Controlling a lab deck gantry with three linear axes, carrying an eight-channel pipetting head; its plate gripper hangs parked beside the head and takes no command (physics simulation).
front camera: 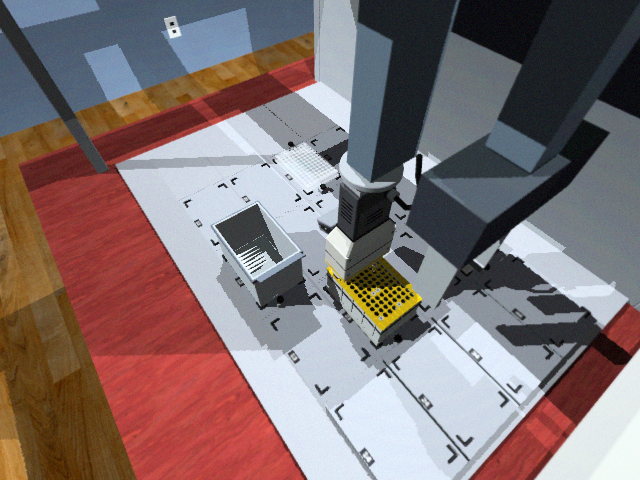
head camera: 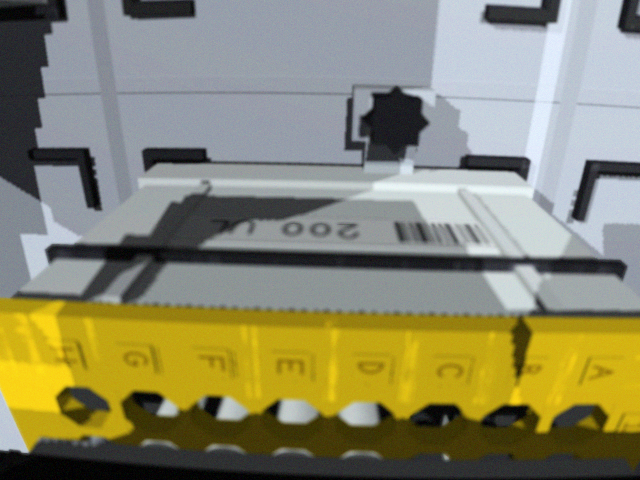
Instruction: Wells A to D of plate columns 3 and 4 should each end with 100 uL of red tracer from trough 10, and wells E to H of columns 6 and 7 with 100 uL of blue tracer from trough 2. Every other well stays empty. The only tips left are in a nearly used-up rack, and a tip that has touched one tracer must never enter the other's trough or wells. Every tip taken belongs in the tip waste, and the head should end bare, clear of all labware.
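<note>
The pipetting head (front camera: pixel 359 250) (head camera: pixel 330 467) is low over the far end of the yellow tip rack (front camera: pixel 361 316) (head camera: pixel 330 338). In the head view its dark lower edge crosses the bottom, close above the rack's top; the nozzles are hidden. Pale tip rims show along that edge in line with letters G, F, E and D (head camera: pixel 361 455). Column 1 holes hold no tip collars. A few tips (front camera: pixel 381 318) stand nearer the rack's near end. The clear well plate (front camera: pixel 307 165) lies behind. The open tip waste bin (front camera: pixel 282 266) is left of the rack. The plate gripper cannot be made out.
A small grey piece of labware (front camera: pixel 325 223) shows partly behind the head. The dark gantry arm (front camera: pixel 449 217) hides the deck to the right of the head. A dark star-shaped knob (head camera: pixel 396 121) stands beyond the rack in the head view. Troughs 2 and 10 cannot be identified.
</note>
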